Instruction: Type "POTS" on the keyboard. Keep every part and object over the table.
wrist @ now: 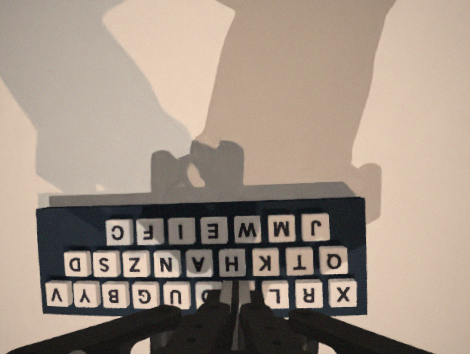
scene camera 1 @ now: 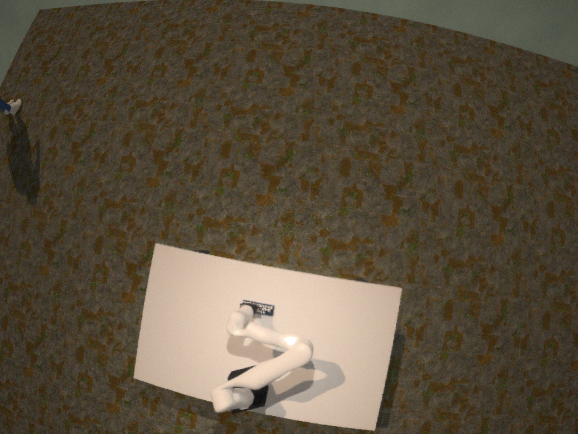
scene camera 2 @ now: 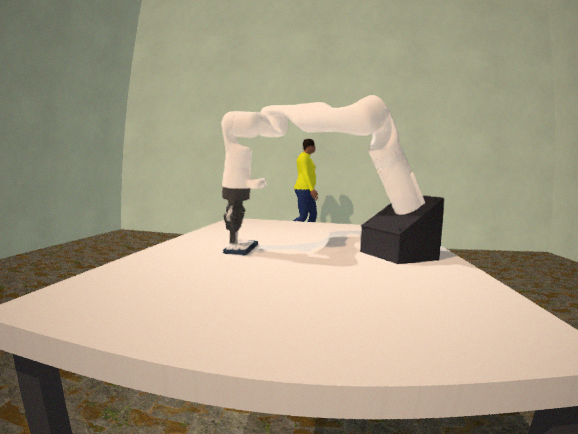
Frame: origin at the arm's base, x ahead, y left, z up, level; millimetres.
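Seen in the pictures: gripper, fingertip midpoint: (wrist: 235, 298) (scene camera 1: 254, 304) (scene camera 2: 233, 244); arm's base, link origin: (scene camera 1: 245, 397) (scene camera 2: 409, 206).
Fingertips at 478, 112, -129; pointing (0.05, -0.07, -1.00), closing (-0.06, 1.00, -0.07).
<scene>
Offsets run from my fingertips to a thing's top centre, as dx, dy, dz. Level surfaces: height alone.
The dark blue keyboard @(-17, -25, +2) (scene camera 1: 269, 312) (scene camera 2: 240, 251) (wrist: 52, 227) lies flat on the table, with three rows of white letter keys that appear upside down in the wrist view. My gripper (scene camera 2: 233, 242) (wrist: 235, 298) is shut and empty, pointing straight down. Its fingertips are at the bottom row in the wrist view, over a key between O and L whose letter is hidden. The O key @(+0, -14, +2) (wrist: 205, 294) is partly covered by a finger. The T key @(-24, +32, +2) (wrist: 300, 261) and the S key @(-10, -73, +2) (wrist: 106, 263) show in the middle row. Whether the fingertips touch a key cannot be told.
The white table @(dz -15) (scene camera 1: 345, 320) (scene camera 2: 310, 320) carries the arm's black base (scene camera 2: 382, 242), well away from the keyboard. The arm (scene camera 1: 270, 367) (scene camera 2: 325, 117) reaches over the table. A person in a yellow top (scene camera 2: 306, 172) is beyond the table's far edge. Arm shadows cross part of the keyboard.
</scene>
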